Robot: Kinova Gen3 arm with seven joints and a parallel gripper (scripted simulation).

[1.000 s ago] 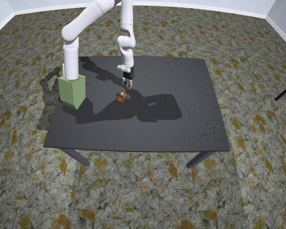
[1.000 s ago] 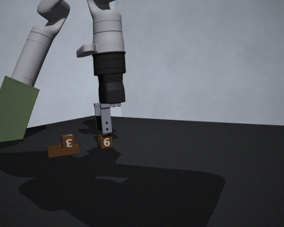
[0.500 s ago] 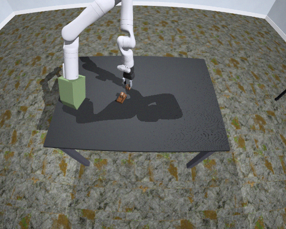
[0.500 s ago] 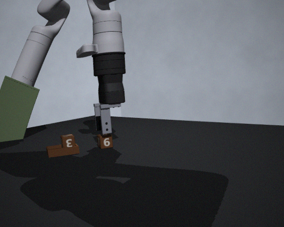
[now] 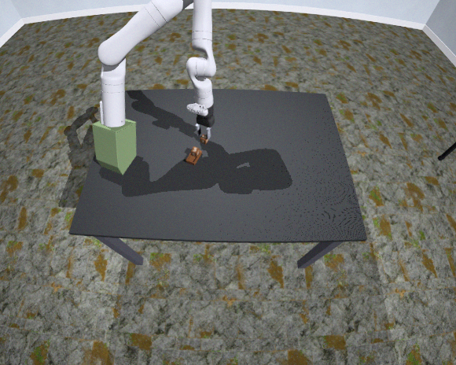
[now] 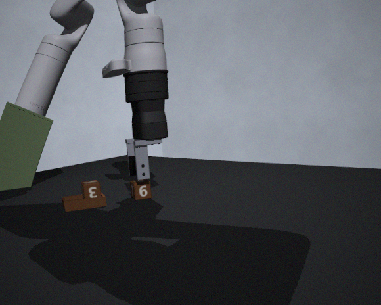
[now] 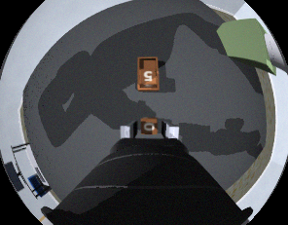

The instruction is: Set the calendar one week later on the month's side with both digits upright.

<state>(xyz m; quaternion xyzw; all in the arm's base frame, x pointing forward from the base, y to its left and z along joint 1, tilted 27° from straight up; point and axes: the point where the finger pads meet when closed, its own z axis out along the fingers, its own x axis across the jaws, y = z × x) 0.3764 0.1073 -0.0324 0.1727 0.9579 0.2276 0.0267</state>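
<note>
Now: hand 9 cm to the left of the cube, 3 cm past it and 3 cm above it. The rest, counted from my hand: brown calendar tray (10 cm to the right, 5 cm below, 3 cm behind).
</note>
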